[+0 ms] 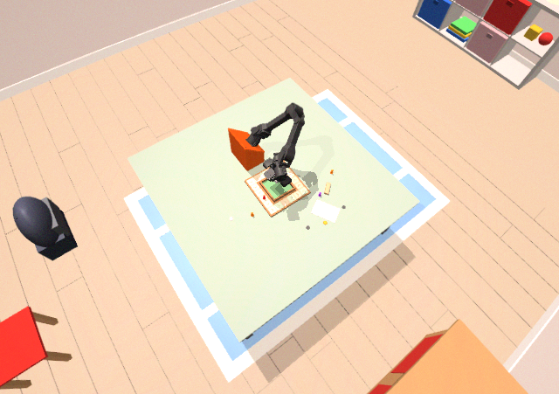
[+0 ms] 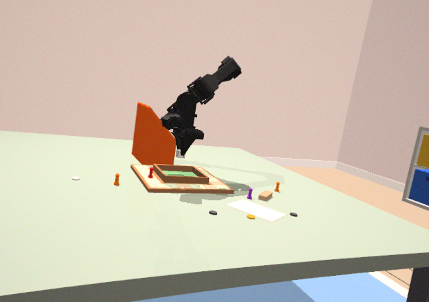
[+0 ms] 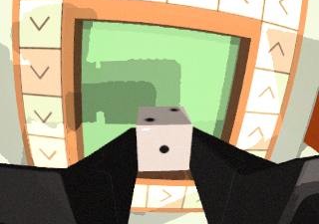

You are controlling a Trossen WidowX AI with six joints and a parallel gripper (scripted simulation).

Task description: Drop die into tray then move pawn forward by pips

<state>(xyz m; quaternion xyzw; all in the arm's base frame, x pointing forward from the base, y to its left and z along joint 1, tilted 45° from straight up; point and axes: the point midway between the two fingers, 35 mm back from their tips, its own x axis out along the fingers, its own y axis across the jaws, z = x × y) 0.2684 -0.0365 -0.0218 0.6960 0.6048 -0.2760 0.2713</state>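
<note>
The red pawn is 100 mm to the right of my gripper tip, 60 mm below it and 10 mm ahead of it. From my gripper tip the other things lie so: purple pawn (210 mm ahead, 160 mm to the left, 70 mm below); green tray floor (80 mm below, 10 mm to the left); white die (right at my gripper tip).
</note>
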